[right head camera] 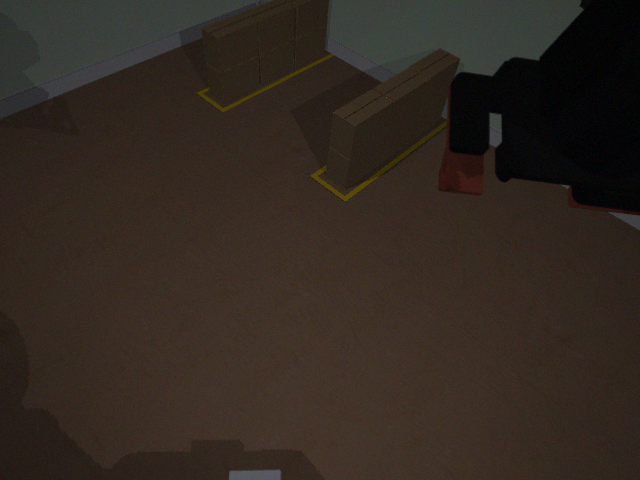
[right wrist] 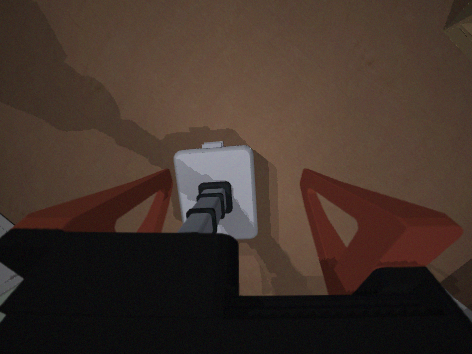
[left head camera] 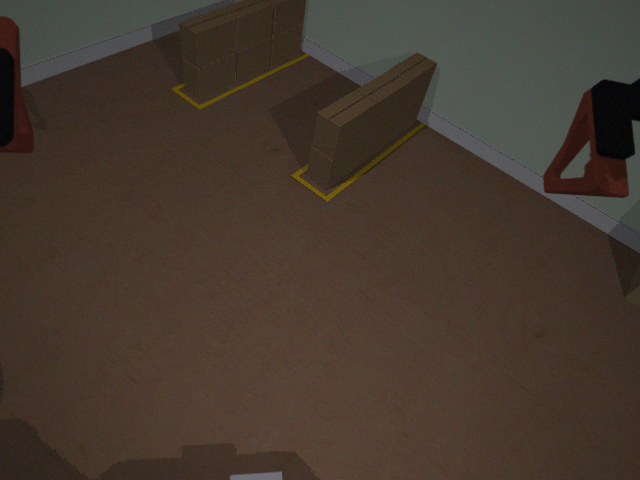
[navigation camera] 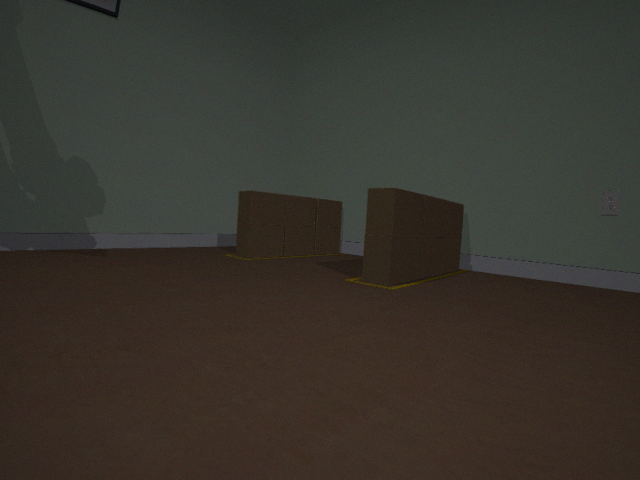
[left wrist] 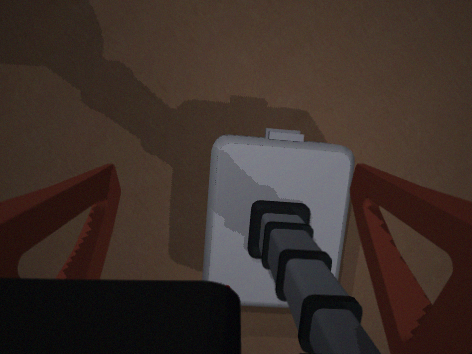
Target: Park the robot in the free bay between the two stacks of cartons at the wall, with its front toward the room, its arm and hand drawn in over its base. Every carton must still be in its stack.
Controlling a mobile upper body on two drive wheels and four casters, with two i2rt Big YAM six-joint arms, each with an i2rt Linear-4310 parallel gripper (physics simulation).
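Places are measured from the left arm's base along level axes (x left, y ahead, z down), in metres.
Pixels of known places: left gripper, fingertip midpoint: (left wrist: 235, 177); right gripper, fingertip midpoint: (right head camera: 506, 190) (right wrist: 236, 176) (left head camera: 602, 192).
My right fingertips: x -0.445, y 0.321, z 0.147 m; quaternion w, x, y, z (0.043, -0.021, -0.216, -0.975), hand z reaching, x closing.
Note:
For each thing: its top centre in the pictures, then the offset to it from my right fingertips. "spot": a spot on its surface instead.
- more yellow tape at a spot on its surface: (navigation camera: 426, 280) spot: dx -0.320, dy +1.378, dz +1.262 m
- outlet at its top centre: (navigation camera: 611, 190) dx -1.197, dy +1.292, dz +0.805 m
- light brown object at a spot on its surface: (left head camera: 634, 294) spot: dx -1.357, dy +0.645, dz +1.216 m
The left carton stack (left head camera: 242, 51) (right head camera: 268, 51) (navigation camera: 281, 224) and the right carton stack (left head camera: 372, 124) (right head camera: 395, 116) (navigation camera: 416, 235) stand two layers high, neat and upright, ends near the wall. The bay (left head camera: 281, 105) (right head camera: 305, 116) is the floor strip between them, partly shadowed. They are ahead of me, apart from my base (left wrist: 280, 167) (right wrist: 225, 162), so my front faces the wall side. My left gripper (left wrist: 235, 177) is open and empty, above the base; it is cut off in the left head view. My right gripper (right wrist: 236, 176) (right head camera: 522, 191) is open and empty, held forward.
Yellow tape (left head camera: 253, 81) (right head camera: 276, 82) edges the left stack; more yellow tape (left head camera: 374, 164) (navigation camera: 426, 280) edges the right one. The green wall (left head camera: 516, 67) (navigation camera: 537, 129) has a white baseboard (left head camera: 496, 160) and an outlet (navigation camera: 610, 202). A light brown object (left head camera: 634, 294) (right wrist: 462, 35) shows at the right edge.

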